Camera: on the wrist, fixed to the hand. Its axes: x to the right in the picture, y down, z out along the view.
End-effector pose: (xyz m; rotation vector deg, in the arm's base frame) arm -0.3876 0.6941 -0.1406 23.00 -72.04 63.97
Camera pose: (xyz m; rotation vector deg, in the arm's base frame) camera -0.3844 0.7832 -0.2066 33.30 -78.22 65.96
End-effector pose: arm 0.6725 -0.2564 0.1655 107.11 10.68 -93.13
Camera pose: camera 0.7745 -0.2458 0.2079 101.73 2.68 -104.33
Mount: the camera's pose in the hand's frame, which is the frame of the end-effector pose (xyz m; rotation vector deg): -0.0198 0.0586 -0.0921 4.97 -10.26 -0.41
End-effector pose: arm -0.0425 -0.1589 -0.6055 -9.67 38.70 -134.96
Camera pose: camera -0.0205 -0.1446 -0.7133 -19.45 27.86 -133.92
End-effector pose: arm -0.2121 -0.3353 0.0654 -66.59 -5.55 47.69
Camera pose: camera -0.2134 -0.4102 -0.0164 -57.53 -12.05 52.98
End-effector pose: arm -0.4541 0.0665 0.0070 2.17 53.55 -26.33
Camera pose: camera -0.5114 0.1476 -0.0425 4.07 42.34 -28.74
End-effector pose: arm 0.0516 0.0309 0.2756 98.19 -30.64 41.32
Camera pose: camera -0.0197 0.1049 0.3174 107.23 -35.99 34.16
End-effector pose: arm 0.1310 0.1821 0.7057 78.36 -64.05 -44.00
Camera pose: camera 0.1990 0.2393 0.7721 80.01 -74.47 -49.79
